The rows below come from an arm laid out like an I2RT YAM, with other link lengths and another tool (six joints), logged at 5 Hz.
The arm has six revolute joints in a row. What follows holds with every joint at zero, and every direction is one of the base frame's. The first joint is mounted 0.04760 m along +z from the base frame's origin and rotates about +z. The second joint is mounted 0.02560 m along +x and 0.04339 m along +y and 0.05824 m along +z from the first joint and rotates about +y. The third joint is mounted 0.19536 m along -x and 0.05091 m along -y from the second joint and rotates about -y. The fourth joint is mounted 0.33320 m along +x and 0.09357 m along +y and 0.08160 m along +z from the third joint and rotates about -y. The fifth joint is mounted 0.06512 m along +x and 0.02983 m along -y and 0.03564 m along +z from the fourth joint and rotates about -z. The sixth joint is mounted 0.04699 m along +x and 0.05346 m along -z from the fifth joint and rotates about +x. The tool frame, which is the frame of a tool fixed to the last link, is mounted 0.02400 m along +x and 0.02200 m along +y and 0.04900 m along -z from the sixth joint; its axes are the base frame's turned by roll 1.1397, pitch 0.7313 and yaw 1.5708 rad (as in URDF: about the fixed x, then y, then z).
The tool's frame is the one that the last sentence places.
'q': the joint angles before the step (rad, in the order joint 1, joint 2, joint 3, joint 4, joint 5, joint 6). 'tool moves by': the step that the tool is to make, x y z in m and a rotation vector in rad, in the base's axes. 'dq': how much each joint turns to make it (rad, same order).
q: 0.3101, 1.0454, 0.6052, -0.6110, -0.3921, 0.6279
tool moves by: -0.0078, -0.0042, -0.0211, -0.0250, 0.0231, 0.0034
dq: -0.0025, -0.0011, -0.0588, 0.0227, 0.0119, -0.0143
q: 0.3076, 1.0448, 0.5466, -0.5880, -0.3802, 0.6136
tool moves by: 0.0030, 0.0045, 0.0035, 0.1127, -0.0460, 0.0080
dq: -0.0056, -0.0315, -0.0367, 0.0991, -0.0877, 0.0392
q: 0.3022, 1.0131, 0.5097, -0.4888, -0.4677, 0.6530
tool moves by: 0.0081, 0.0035, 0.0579, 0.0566, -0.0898, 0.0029
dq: -0.0014, -0.0846, 0.0995, -0.0749, -0.0246, 0.0143
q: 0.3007, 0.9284, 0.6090, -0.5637, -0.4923, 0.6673
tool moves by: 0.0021, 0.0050, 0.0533, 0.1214, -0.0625, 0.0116
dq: -0.0003, -0.0518, 0.0858, -0.0078, -0.0793, 0.0672
